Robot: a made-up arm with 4 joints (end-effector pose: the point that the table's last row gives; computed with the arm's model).
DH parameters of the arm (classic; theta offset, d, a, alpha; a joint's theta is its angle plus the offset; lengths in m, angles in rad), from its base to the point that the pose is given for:
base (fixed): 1.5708 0.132 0 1.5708
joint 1: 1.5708 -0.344 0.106 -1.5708
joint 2: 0 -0.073 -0.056 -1.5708
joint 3: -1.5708 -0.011 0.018 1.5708
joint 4: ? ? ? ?
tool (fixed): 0.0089 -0.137 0 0
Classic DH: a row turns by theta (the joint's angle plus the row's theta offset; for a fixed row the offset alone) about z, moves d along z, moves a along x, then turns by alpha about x.
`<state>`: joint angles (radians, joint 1 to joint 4).
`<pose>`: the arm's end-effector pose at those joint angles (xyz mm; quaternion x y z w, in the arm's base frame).
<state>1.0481 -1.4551 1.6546 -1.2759</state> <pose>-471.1 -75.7 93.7 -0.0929 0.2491 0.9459 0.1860</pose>
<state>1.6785 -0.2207 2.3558 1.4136</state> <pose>-288.2 -234.6 174.1 -0.2202 -0.2506 -0.5332 0.7774</pose>
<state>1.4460 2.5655 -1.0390 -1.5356</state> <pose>-333.1 -121.1 387.8 -0.4587 -0.8623 -0.0758 0.2005</pose>
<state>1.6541 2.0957 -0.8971 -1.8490</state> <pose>-273.0 -144.6 356.9 -0.3549 -0.8663 -0.0768 0.3431</pose>
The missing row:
joint 4: -1.5619 0 0.112 3.1416
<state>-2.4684 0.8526 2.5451 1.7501</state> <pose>-447.9 34.7 -75.1 0.0289 0.6793 -0.5525 0.4821</pose>
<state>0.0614 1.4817 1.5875 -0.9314</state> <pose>-212.5 -75.7 300.9 -0.6614 -0.1804 -0.2033 0.6990</pose>
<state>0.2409 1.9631 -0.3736 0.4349</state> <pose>-195.0 -9.3 427.3 0.3431 -0.7737 -0.0605 0.5291</pose>
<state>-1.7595 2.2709 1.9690 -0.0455</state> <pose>-430.8 199.2 142.7 0.4241 0.8923 0.0976 0.1198</pose>
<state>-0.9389 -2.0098 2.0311 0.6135</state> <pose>-315.4 -23.8 130.4 -0.7271 0.5264 0.4041 0.1762</pose>
